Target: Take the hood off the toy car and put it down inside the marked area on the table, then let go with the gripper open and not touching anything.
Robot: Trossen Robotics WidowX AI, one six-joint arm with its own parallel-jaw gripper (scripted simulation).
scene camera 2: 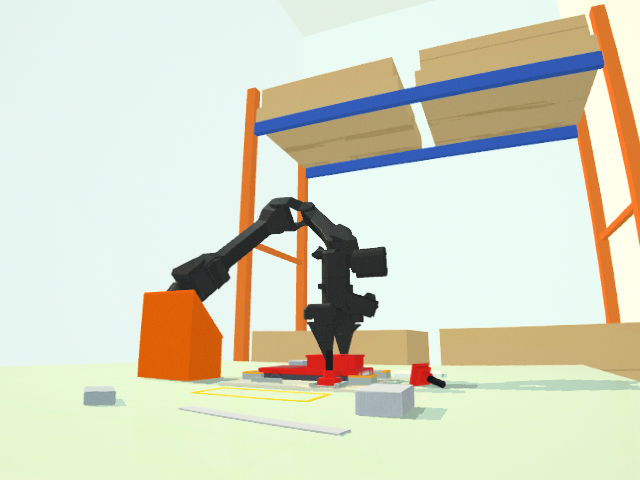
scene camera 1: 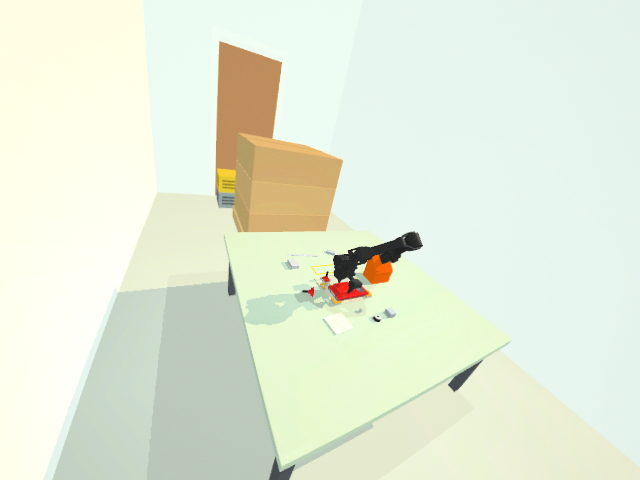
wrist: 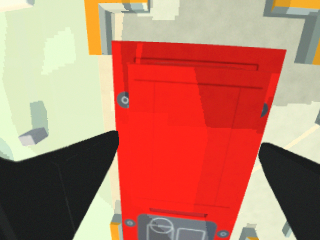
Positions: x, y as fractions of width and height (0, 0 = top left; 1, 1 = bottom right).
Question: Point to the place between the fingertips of my gripper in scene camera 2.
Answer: At 0.53, 0.75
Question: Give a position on a red hood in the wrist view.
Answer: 0.60, 0.53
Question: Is my gripper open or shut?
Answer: Open.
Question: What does my gripper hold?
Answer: Nothing.
